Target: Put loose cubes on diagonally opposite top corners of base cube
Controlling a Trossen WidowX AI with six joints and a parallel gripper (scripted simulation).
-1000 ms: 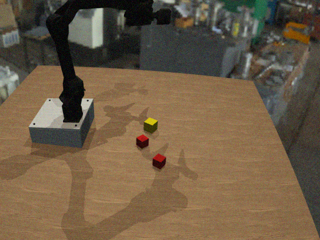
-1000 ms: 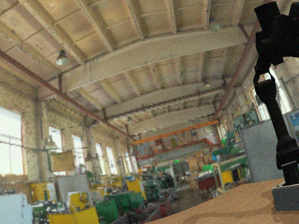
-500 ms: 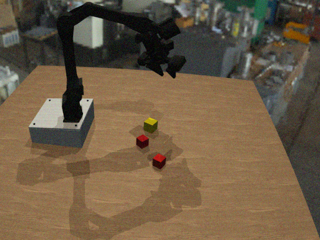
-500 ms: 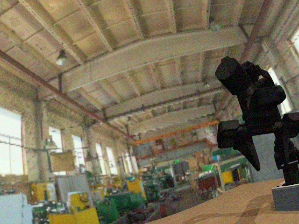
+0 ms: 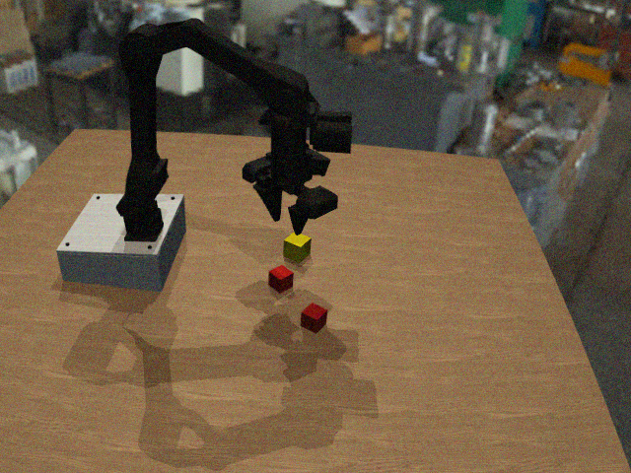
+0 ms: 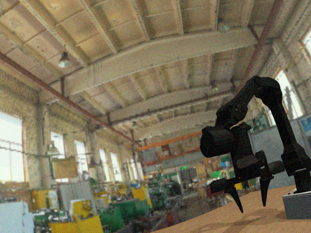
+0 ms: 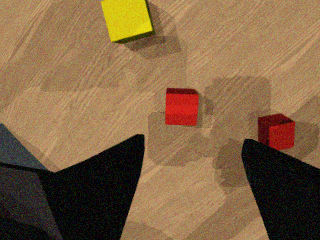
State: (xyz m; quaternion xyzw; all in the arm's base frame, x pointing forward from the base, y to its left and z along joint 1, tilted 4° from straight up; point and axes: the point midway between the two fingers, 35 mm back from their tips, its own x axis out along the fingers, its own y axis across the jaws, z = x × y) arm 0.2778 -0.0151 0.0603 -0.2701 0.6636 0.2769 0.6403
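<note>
My gripper tip is now 11 cm above the yellow cube, 10 cm to the right of it and 2 cm short of it.
</note>
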